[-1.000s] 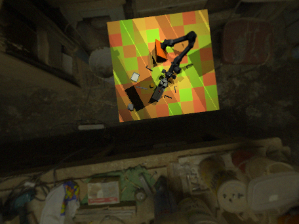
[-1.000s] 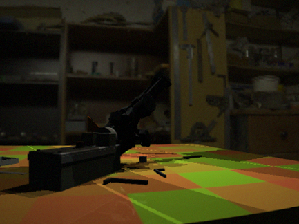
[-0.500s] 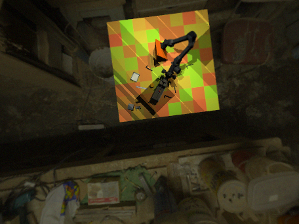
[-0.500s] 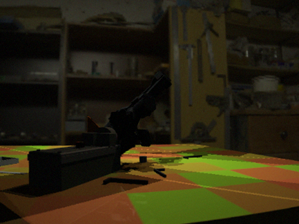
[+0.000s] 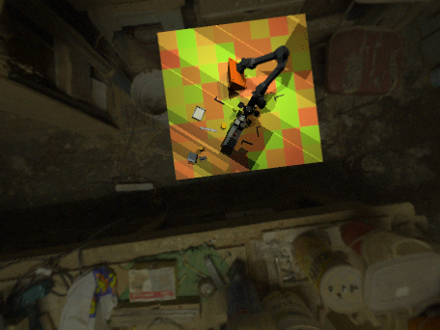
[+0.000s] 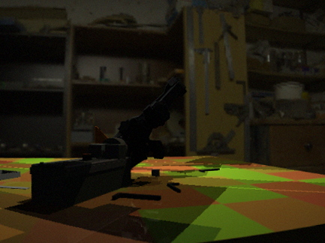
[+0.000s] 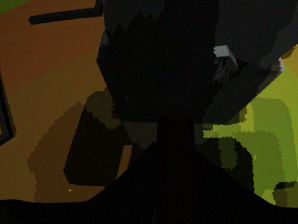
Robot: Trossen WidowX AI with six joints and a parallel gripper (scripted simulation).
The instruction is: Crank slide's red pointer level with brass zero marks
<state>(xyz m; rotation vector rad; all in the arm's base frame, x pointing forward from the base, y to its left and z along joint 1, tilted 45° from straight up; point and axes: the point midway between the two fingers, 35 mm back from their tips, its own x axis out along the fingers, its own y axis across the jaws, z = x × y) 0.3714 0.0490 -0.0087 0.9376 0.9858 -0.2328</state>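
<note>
Right now my gripper tip is 1 cm past the brown crank handle, 1 cm to the right of it and 3 cm below it. The rest, counted from my gripper tip: yellow disc: 4 cm ahead, 18 cm to the right, 2 cm below; then red pointer: 14 cm ahead, 10 cm to the right, 5 cm above; then small cube: 9 cm behind, 11 cm to the left, 2 cm below.
</note>
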